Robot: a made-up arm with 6 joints.
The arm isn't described. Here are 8 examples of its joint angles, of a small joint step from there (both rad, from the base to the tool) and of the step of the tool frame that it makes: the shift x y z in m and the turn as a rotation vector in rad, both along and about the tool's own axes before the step.
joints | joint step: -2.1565 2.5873 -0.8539 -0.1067 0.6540 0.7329 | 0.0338 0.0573 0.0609 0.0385 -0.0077 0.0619
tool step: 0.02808 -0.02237 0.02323 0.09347 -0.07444 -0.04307
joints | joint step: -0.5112 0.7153 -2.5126 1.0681 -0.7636 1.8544 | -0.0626 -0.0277 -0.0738 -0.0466 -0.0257 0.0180
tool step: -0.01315 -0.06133 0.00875 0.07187 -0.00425 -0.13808
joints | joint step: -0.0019 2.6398 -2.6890 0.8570 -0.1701 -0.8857 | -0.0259 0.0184 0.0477 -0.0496 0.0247 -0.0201
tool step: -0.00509 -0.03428 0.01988 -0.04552 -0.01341 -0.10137
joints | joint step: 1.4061 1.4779 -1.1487 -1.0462 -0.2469 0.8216 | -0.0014 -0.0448 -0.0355 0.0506 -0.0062 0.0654
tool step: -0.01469 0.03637 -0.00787 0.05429 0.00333 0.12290
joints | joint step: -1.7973 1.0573 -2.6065 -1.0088 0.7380 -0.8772 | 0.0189 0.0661 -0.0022 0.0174 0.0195 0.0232
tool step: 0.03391 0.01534 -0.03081 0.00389 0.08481 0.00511
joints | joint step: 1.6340 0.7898 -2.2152 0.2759 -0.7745 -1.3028 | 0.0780 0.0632 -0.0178 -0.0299 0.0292 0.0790
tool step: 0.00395 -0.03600 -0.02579 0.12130 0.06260 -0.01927
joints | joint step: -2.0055 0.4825 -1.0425 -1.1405 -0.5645 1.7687 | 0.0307 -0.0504 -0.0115 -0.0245 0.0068 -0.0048
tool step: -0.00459 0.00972 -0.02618 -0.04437 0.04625 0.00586
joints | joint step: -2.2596 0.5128 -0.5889 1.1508 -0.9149 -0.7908 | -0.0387 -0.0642 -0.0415 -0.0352 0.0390 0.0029
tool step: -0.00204 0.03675 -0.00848 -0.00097 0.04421 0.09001
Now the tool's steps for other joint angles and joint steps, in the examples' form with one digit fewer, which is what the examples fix.
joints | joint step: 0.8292 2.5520 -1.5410 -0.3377 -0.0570 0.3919 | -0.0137 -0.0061 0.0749 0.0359 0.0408 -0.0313
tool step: -0.0048 -0.0323 0.0141 0.0577 -0.0391 -0.0857
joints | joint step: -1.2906 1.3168 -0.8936 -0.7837 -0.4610 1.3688 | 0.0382 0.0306 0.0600 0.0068 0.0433 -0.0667
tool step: -0.0020 -0.0368 0.0237 0.0095 -0.0756 -0.0964
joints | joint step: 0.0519 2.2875 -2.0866 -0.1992 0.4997 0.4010 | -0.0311 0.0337 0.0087 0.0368 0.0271 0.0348
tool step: 0.0100 -0.0127 0.0268 0.1030 -0.0301 -0.0262
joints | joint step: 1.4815 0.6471 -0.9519 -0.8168 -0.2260 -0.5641 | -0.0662 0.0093 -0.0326 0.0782 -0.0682 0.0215
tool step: -0.0042 0.0001 0.0162 0.0558 -0.0766 0.0324
